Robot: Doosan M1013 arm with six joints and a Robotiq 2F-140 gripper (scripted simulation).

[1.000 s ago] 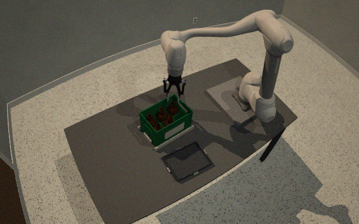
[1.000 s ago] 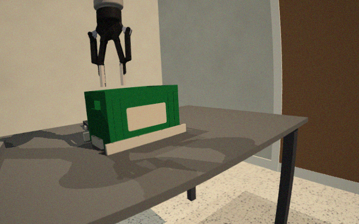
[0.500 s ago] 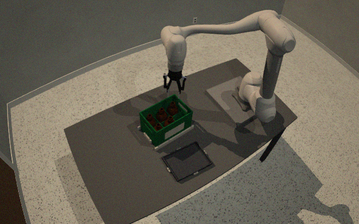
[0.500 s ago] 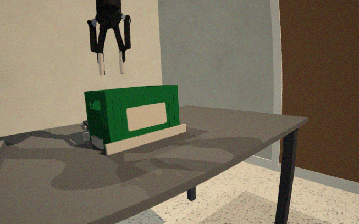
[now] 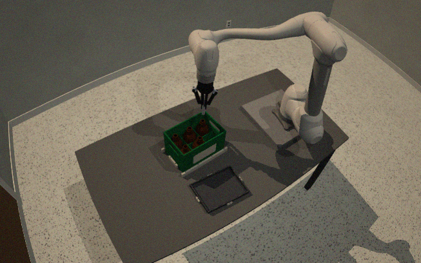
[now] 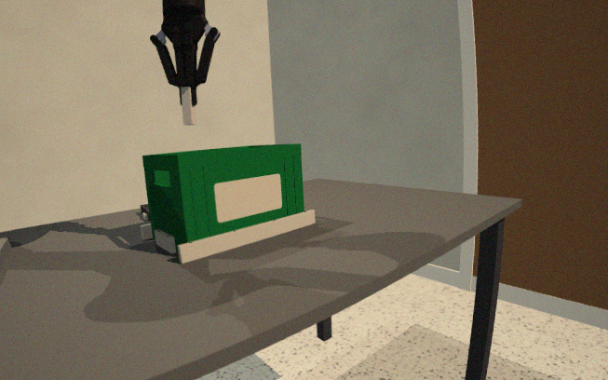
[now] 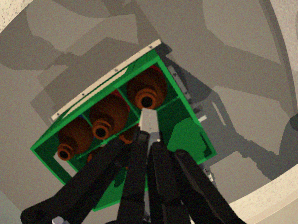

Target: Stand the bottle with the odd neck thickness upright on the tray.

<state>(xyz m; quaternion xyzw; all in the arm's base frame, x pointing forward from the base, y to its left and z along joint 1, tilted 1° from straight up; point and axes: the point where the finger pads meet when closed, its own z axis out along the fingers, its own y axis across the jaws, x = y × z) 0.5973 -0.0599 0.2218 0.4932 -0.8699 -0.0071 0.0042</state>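
Now: hand 170 mm above the bottle, 150 mm short of it and 130 mm to the right of it. Round my hand: crate 170 mm below, 70 mm ahead, 60 mm to the left; black tray 350 mm to the left, 250 mm below, 50 mm ahead.
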